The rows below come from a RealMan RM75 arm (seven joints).
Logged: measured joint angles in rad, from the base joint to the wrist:
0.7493, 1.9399, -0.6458, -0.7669, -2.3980, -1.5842, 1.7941
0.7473, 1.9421, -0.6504, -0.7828, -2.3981, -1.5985, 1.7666
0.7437, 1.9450, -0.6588, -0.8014, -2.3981, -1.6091, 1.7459
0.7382, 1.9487, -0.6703, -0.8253, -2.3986, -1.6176, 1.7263
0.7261, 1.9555, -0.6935, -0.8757, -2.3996, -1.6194, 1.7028
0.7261, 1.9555, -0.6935, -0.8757, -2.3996, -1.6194, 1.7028
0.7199, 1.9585, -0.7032, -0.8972, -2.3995, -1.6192, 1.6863
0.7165, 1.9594, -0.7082, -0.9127, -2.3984, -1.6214, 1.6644
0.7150, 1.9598, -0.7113, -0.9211, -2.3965, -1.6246, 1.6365
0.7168, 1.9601, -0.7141, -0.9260, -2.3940, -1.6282, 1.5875
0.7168, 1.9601, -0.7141, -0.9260, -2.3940, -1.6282, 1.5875
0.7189, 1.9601, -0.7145, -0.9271, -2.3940, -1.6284, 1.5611
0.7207, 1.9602, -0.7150, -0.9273, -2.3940, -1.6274, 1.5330
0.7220, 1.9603, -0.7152, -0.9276, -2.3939, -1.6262, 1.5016
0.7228, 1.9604, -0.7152, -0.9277, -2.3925, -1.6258, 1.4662
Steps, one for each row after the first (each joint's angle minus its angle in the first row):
-0.0020, 0.0022, -0.0046, -0.0159, -0.0001, -0.0143, -0.0275
-0.0056, 0.0051, -0.0130, -0.0345, -0.0001, -0.0249, -0.0482
-0.0111, 0.0088, -0.0245, -0.0584, -0.0006, -0.0334, -0.0678
-0.0232, 0.0156, -0.0477, -0.1088, -0.0016, -0.0352, -0.0913
-0.0232, 0.0156, -0.0477, -0.1088, -0.0016, -0.0352, -0.0913
-0.0294, 0.0186, -0.0574, -0.1303, -0.0015, -0.0350, -0.1078
-0.0328, 0.0195, -0.0624, -0.1458, -0.0004, -0.0372, -0.1297
-0.0343, 0.0199, -0.0655, -0.1542, 0.0015, -0.0404, -0.1576
-0.0325, 0.0202, -0.0683, -0.1591, 0.0040, -0.0440, -0.2066
-0.0325, 0.0202, -0.0683, -0.1591, 0.0040, -0.0440, -0.2066
-0.0304, 0.0202, -0.0687, -0.1602, 0.0040, -0.0442, -0.2330
-0.0286, 0.0203, -0.0692, -0.1604, 0.0040, -0.0432, -0.2611
-0.0273, 0.0204, -0.0694, -0.1607, 0.0041, -0.0420, -0.2925
-0.0265, 0.0205, -0.0694, -0.1608, 0.0055, -0.0416, -0.3279

